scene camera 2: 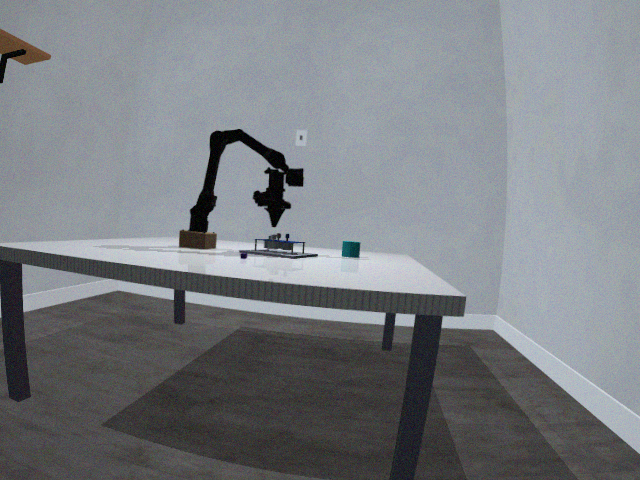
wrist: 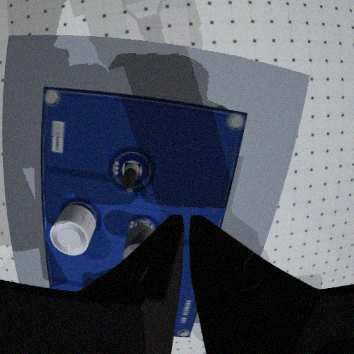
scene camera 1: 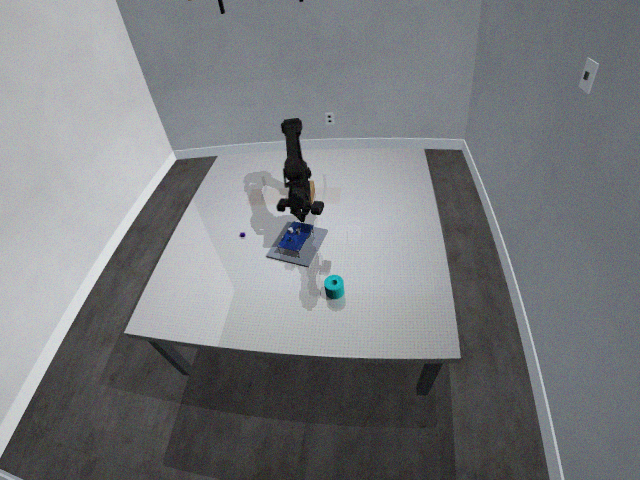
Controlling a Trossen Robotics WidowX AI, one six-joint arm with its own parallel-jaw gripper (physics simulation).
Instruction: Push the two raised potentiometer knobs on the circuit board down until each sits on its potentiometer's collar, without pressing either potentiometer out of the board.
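Where they show: gripper, fingertip midpoint: [scene camera 2: 273, 227] [wrist: 185, 226] [scene camera 1: 303, 221]; arm's base, origin of the base link: [scene camera 2: 197, 231].
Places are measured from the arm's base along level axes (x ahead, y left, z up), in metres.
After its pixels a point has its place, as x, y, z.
The blue circuit board [scene camera 1: 303, 240] @(0.360, -0.016, -0.013) [scene camera 2: 296, 241] @(0.388, -0.089, -0.012) [wrist: 90, 120] @(0.258, -0.040, -0.012) stands raised over a grey plate. A white knob [scene camera 1: 290, 230] @(0.312, -0.067, 0.007) [wrist: 73, 230] @(0.301, -0.061, 0.010) stands on it at the left in the wrist view. A grey knob [wrist: 137, 234] @(0.313, -0.033, 0.007) beside it is partly hidden by the left finger. A bare dark shaft [wrist: 131, 175] @(0.286, -0.027, 0.003) stands beyond them. A small blue knob [scene camera 2: 287, 236] @(0.354, -0.072, 0.007) shows in scene camera 2; the finger hides it in the wrist view. I cannot tell the gaps between knobs and collars. My gripper [scene camera 1: 302, 220] @(0.299, -0.008, 0.036) [scene camera 2: 274, 225] @(0.299, -0.008, 0.036) [wrist: 185, 226] @(0.299, -0.008, 0.036) is shut, empty, above the board, touching no knob.
The grey plate [scene camera 1: 317, 241] @(0.338, 0.040, -0.053) [scene camera 2: 310, 254] @(0.441, -0.051, -0.053) [wrist: 275, 125] @(0.299, 0.059, -0.053) extends around the board. A teal cylinder [scene camera 1: 334, 287] @(0.630, 0.087, -0.001) [scene camera 2: 351, 249] @(0.604, 0.053, -0.031) stands on the table [scene camera 1: 392, 310] @(0.725, 0.285, -0.061) [scene camera 2: 392, 276] @(0.631, -0.525, -0.061). A tiny purple piece [scene camera 1: 242, 235] @(0.239, -0.301, -0.051) [scene camera 2: 243, 255] @(0.232, -0.312, -0.052) lies apart from the plate. My arm's wooden base [scene camera 2: 197, 239] @(0.020, -0.071, -0.027) stands behind.
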